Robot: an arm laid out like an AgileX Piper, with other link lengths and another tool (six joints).
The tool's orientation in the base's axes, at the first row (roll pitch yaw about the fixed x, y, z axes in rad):
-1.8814, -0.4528, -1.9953
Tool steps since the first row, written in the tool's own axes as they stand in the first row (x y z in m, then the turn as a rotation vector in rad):
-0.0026, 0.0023, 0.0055, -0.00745, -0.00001, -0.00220
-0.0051, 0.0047, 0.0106, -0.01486, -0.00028, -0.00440
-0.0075, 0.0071, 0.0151, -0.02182, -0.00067, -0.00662
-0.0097, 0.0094, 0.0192, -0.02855, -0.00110, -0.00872
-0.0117, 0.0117, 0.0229, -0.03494, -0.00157, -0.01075
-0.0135, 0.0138, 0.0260, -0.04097, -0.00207, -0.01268
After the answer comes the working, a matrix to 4 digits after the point.
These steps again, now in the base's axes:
0.0044, -0.0013, -0.0046, 0.00098, 0.00724, -0.00265
0.0084, -0.0025, -0.0092, 0.00205, 0.01451, -0.00505
0.0119, -0.0034, -0.0135, 0.00300, 0.02145, -0.00715
0.0150, -0.0043, -0.0176, 0.00398, 0.02816, -0.00915
0.0177, -0.0052, -0.0214, 0.00491, 0.03455, -0.01099
0.0199, -0.0058, -0.0249, 0.00580, 0.04061, -0.01267

The tool's axes in the first row as the columns of a matrix, in the base's axes (rounded; the answer above uses it unrounded):
-0.3704, -0.4501, 0.8126
-0.8194, -0.2537, -0.5140
0.4375, -0.8562, -0.2748

